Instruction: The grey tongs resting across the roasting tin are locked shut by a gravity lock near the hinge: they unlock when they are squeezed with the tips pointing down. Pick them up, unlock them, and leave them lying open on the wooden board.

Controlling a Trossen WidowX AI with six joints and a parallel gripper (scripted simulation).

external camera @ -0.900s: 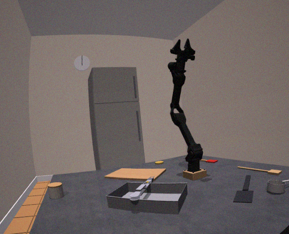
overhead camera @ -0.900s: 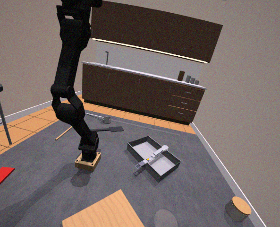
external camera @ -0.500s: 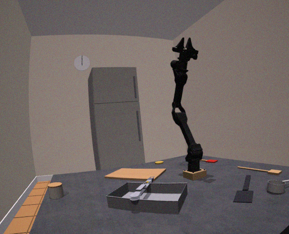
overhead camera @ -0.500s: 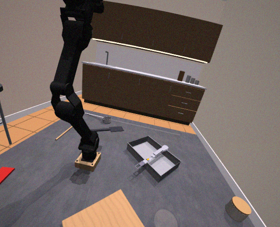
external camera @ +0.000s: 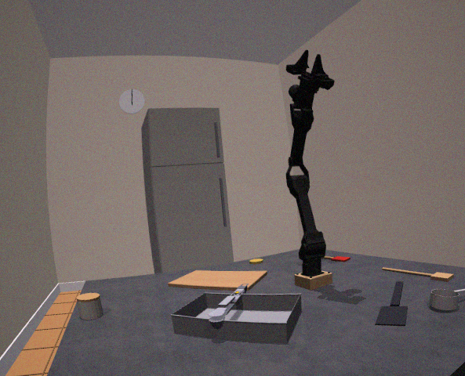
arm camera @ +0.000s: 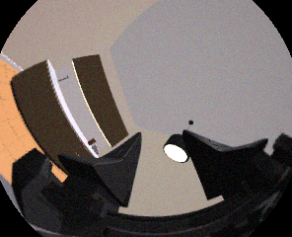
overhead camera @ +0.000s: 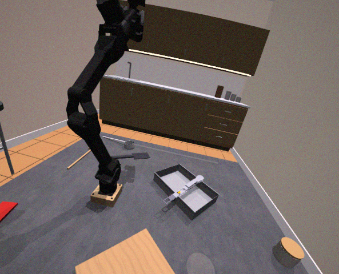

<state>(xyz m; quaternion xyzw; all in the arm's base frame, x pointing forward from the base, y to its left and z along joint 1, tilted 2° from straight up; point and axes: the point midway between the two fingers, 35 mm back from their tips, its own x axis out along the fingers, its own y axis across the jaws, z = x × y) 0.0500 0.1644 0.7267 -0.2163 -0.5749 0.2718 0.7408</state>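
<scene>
My gripper tip is now 30 cm short of the yellow lock piece, 13 cm to the left of it and 73 cm above it. The rest, counted from my gripper tip: black spatula: 3 cm behind, 19 cm to the left, 79 cm below; then roasting tin: 34 cm ahead, 5 cm to the right, 77 cm below; then red spatula: 35 cm behind, 42 cm to the right, 79 cm below.
</scene>
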